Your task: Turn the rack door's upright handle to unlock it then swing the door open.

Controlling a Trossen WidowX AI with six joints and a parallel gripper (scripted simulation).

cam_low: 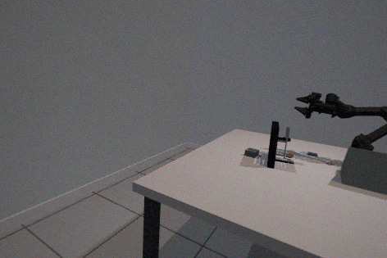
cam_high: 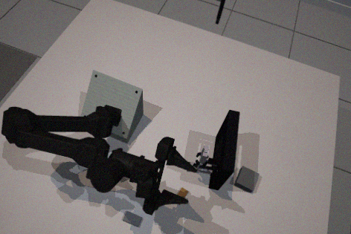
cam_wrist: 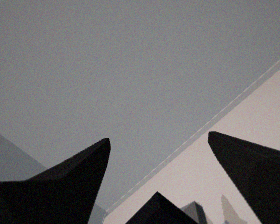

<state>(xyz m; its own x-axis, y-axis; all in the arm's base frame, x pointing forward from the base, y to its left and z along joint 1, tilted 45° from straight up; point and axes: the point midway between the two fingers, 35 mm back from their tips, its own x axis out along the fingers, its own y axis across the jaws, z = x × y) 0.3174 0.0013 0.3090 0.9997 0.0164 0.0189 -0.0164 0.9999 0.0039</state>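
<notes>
My gripper tip is now 1 cm short of the thin grey handle, 16 cm to the right of it and 20 cm above it. Round my gripper tip: orange block (1 cm behind, 5 cm to the left, 32 cm below); then grey block (19 cm ahead, 18 cm to the left, 31 cm below).
</notes>
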